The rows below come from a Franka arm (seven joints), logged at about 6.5 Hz.
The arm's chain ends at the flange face. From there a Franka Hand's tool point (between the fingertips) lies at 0.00 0.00 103.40 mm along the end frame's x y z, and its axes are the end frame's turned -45 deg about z.
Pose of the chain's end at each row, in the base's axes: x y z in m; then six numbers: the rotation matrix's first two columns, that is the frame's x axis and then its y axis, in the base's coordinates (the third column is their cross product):
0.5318, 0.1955, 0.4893, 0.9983, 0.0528, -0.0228, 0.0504, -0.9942, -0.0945
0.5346, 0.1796, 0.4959, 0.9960, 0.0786, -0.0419, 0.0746, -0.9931, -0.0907
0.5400, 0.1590, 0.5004, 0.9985, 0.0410, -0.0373, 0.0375, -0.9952, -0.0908
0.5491, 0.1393, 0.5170, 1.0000, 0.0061, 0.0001, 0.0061, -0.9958, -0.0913
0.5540, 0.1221, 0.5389, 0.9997, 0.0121, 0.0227, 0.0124, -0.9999, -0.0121
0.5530, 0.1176, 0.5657, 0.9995, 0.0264, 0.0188, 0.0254, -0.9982, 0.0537
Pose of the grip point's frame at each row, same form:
0.5289, 0.2051, 0.3864, 0.6703, 0.7403, 0.0507, 0.7415, -0.6657, -0.0829
0.5296, 0.1886, 0.3930, 0.6515, 0.7578, 0.0345, 0.7570, -0.6466, -0.0938
0.5358, 0.1682, 0.3975, 0.6795, 0.7327, 0.0378, 0.7326, -0.6747, -0.0906
0.5491, 0.1487, 0.4140, 0.7028, 0.7085, 0.0646, 0.7114, -0.6998, -0.0645
0.5563, 0.1234, 0.4355, 0.6981, 0.7156, 0.0246, 0.7157, -0.6985, 0.0075
0.5551, 0.1121, 0.4625, 0.6888, 0.7245, -0.0247, 0.7247, -0.6872, 0.0513

